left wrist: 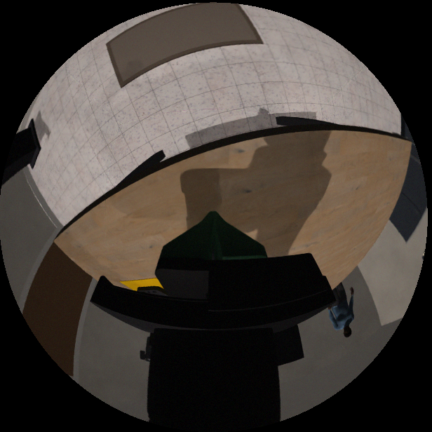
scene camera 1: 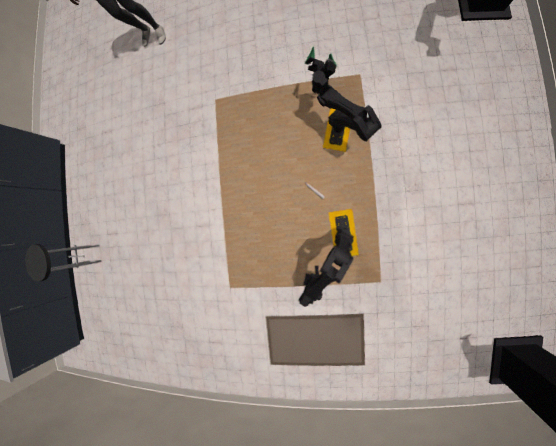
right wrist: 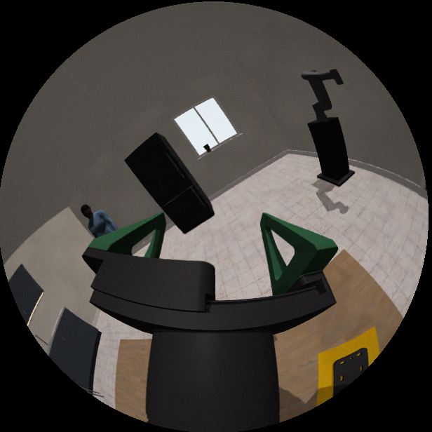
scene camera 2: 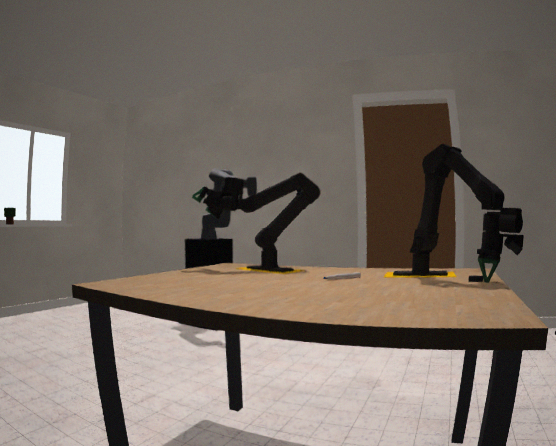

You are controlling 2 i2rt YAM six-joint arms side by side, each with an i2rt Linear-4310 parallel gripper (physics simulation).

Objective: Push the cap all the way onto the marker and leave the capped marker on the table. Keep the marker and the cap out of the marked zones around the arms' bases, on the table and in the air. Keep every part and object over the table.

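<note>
The white marker lies on the table between the two arm bases, its dark tip towards the left of the picture in scene camera 2. The cap, a short dark cylinder, lies on its side at the right of the table in scene camera 2, right beside my left fingertips. It is apart from the marker and hidden in the left wrist view. My left gripper points down at table height, shut, with its green fingertips together. My right gripper is open and empty, raised high.
The table carries yellow marked zones around the two arm bases. In the left wrist view the table edge runs beyond the left fingers. A person stands away from the table.
</note>
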